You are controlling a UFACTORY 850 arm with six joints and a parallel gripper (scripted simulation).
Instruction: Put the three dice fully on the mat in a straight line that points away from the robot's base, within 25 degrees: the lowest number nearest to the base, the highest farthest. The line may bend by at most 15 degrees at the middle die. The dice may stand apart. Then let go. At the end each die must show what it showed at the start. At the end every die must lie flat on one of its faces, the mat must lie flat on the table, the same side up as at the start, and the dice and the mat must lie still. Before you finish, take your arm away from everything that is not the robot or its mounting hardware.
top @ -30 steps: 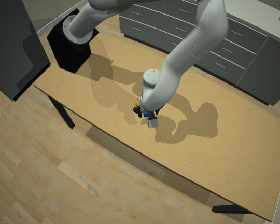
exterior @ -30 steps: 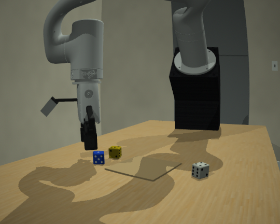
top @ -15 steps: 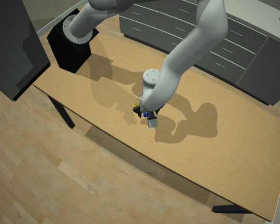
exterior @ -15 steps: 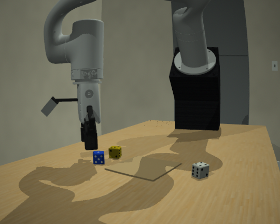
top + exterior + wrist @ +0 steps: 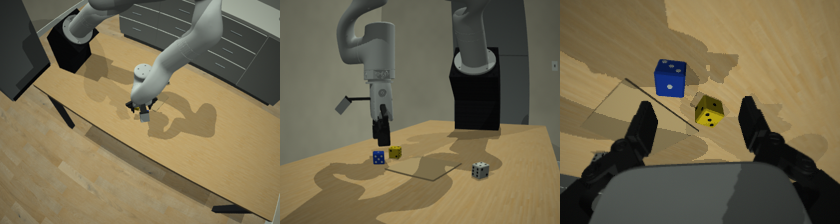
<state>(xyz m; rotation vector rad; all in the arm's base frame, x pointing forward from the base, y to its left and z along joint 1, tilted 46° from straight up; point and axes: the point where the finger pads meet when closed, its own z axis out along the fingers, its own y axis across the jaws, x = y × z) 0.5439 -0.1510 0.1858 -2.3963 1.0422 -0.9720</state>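
Now: hand 30 mm short of the blue die, 10 mm to the right of it and 50 mm above it. The rest, counted from my hand: white die (30 mm ahead, 280 mm to the left, 50 mm below); tan mat (10 mm ahead, 130 mm to the left, 60 mm below); yellow die (40 mm behind, 20 mm to the left, 50 mm below).
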